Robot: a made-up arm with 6 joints. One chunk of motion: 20 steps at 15 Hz.
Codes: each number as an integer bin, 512 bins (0 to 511) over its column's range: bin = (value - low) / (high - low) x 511, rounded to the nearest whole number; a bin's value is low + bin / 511 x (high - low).
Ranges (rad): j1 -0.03..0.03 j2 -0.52..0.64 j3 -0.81..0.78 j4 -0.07..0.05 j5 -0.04..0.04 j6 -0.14..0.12
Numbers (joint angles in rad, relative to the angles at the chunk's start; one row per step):
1: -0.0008 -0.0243 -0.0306 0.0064 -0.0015 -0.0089
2: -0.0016 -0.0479 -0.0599 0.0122 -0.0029 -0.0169
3: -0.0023 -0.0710 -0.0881 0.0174 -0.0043 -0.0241
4: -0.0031 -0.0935 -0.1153 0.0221 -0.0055 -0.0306
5: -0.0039 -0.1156 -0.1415 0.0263 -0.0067 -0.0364
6: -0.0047 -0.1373 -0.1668 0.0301 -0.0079 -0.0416
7: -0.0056 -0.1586 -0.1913 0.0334 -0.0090 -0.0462
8: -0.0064 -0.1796 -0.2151 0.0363 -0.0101 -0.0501
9: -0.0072 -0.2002 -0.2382 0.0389 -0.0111 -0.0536
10: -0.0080 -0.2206 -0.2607 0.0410 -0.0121 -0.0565
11: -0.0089 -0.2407 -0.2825 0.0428 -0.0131 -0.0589
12: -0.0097 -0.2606 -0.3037 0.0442 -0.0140 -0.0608
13: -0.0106 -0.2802 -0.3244 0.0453 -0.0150 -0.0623
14: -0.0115 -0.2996 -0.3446 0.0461 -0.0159 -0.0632
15: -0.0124 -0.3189 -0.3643 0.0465 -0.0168 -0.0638
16: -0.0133 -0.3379 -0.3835 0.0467 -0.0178 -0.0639
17: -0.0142 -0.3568 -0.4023 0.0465 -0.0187 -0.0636
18: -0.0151 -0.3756 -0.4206 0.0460 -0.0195 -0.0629
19: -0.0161 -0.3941 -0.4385 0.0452 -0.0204 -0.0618
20: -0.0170 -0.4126 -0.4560 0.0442 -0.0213 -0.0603
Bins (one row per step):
1: 249 218 250 325 246 258
2: 242 208 241 350 237 242
3: 236 198 232 372 228 228
4: 229 188 223 392 220 215
5: 222 178 215 410 213 204
6: 215 169 207 426 205 193
7: 208 159 199 440 198 184
8: 201 150 191 453 191 177
9: 194 141 184 464 185 170
10: 187 132 177 473 178 164
11: 180 123 170 480 172 159
12: 173 114 163 486 166 156
13: 165 106 156 491 160 153
14: 158 97 150 494 154 151
15: 150 89 143 496 148 150
16: 142 80 137 497 142 150
17: 135 72 131 496 136 150
18: 127 64 125 494 131 152
19: 118 55 119 491 125 154
20: 111 47 114 486 119 157

